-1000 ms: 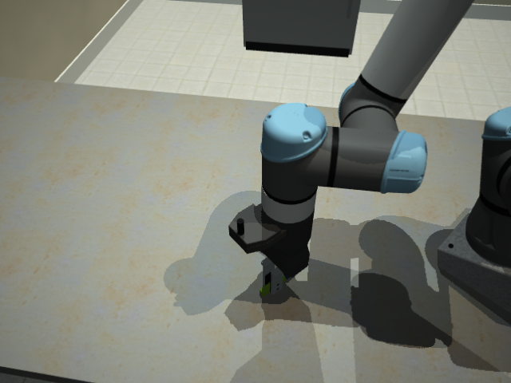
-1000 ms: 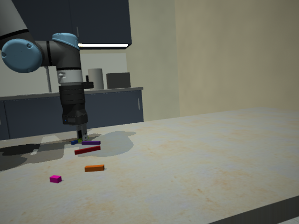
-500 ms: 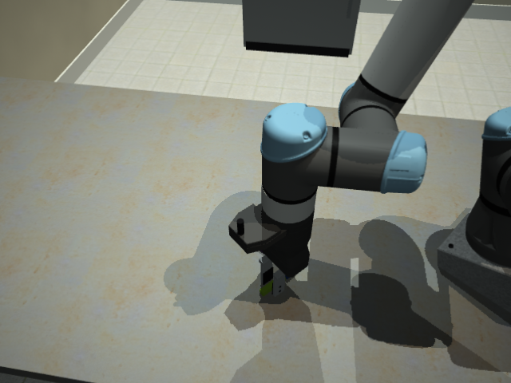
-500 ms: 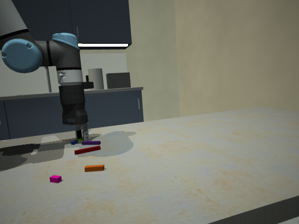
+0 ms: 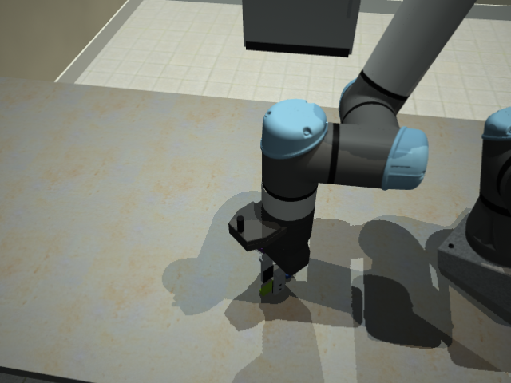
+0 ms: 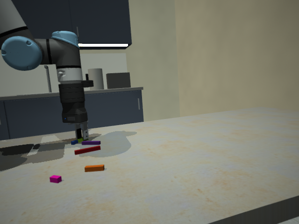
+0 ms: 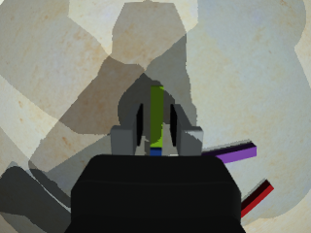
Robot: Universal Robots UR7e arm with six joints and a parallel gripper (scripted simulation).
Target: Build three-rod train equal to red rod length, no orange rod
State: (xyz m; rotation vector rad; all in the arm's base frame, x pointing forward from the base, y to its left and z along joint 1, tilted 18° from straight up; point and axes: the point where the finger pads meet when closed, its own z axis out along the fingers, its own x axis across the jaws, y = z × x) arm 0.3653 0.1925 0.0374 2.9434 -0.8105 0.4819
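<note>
Right now my hand is 2 cm above the lime rod. Round my hand: red rod 14 cm to the right, 3 cm ahead, 2 cm below; purple rod 7 cm to the right, 4 cm ahead, 2 cm below; orange rod 29 cm to the right, 6 cm ahead, 2 cm below.
</note>
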